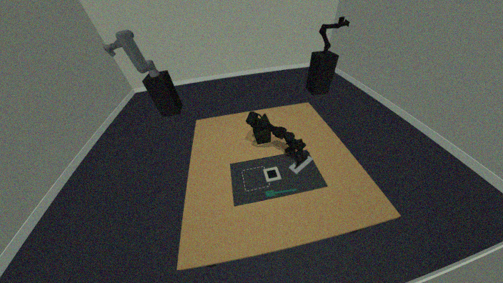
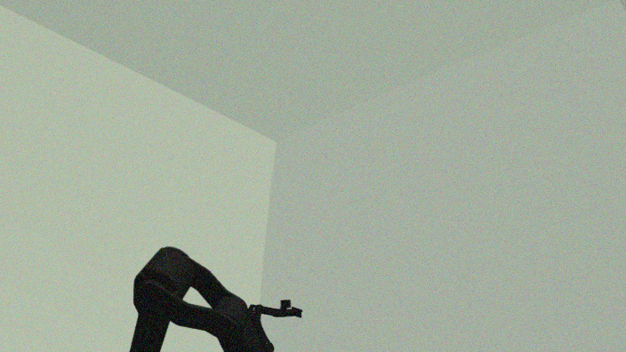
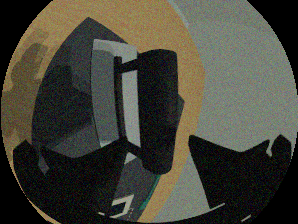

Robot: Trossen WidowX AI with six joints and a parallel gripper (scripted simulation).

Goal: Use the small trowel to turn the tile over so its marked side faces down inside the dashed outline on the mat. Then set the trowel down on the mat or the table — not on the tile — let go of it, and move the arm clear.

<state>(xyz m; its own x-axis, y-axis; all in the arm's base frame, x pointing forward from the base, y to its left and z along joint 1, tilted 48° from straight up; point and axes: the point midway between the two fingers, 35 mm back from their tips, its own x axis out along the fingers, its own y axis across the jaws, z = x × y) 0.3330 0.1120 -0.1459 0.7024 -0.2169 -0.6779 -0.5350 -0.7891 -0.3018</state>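
My gripper tip is 40 mm above the small trowel and 10 mm short of it. Also, from my gripper tip: dark mat 200 mm to the right, 100 mm below, 40 mm ahead; then green strip 220 mm to the right, 180 mm ahead, 70 mm below; then tile 220 mm to the right, 70 mm below, 40 mm ahead.
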